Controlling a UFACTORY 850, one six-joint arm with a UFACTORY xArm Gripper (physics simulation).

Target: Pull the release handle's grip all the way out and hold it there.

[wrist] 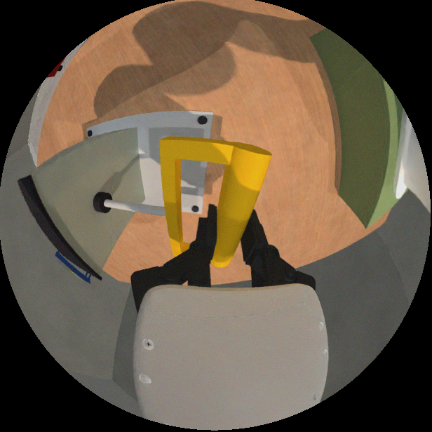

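The release handle's yellow grip [242, 192] is a thick bar on a yellow frame, near the middle of the wrist view. My gripper [228, 218] is shut on the lower part of this bar, with one black finger on each side of it. A pale metal rod [135, 206] runs from a black collar on a grey-green housing [75, 185] at the left to the yellow frame. Part of the rod's length shows between the housing and the frame. The frame's lower end is partly hidden behind my left finger.
A grey base plate [172, 120] with dark bolts lies on the wooden table top [280, 100] beside the housing. A green block-like object [357, 120] stands at the right. A pale object with a red part [55, 69] shows at the upper left edge. Shadows fall across the table.
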